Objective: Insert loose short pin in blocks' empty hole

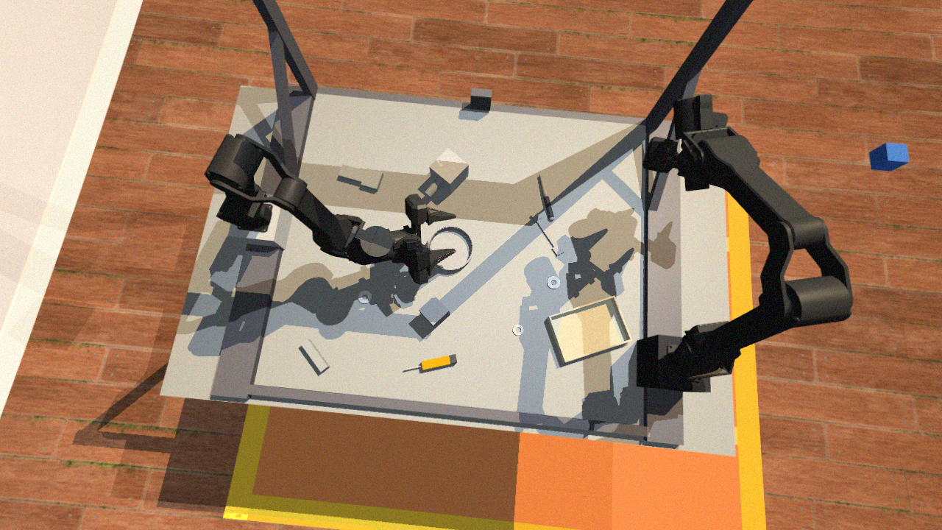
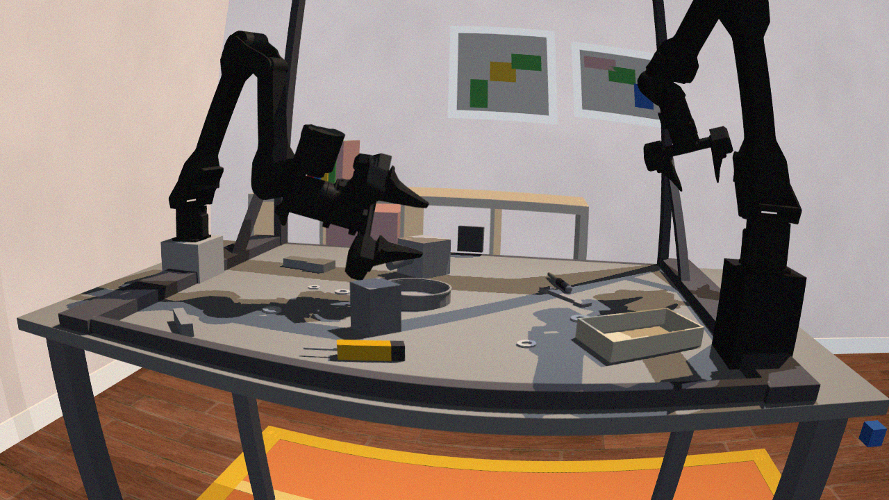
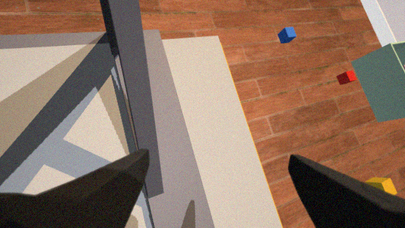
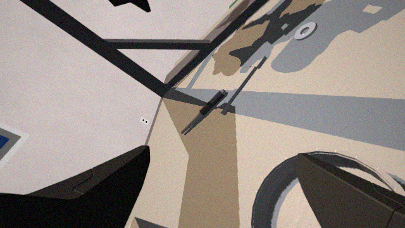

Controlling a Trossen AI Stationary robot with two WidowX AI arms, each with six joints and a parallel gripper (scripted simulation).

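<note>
The grey pin lies 320 mm ahead of my right hand, 180 mm to the right of it and 100 mm below it. Round my right hand: yellow screwdriver 250 mm ahead, 100 mm below, 70 mm to the left; tray 370 mm to the left, 100 mm below, 60 mm ahead.
</note>
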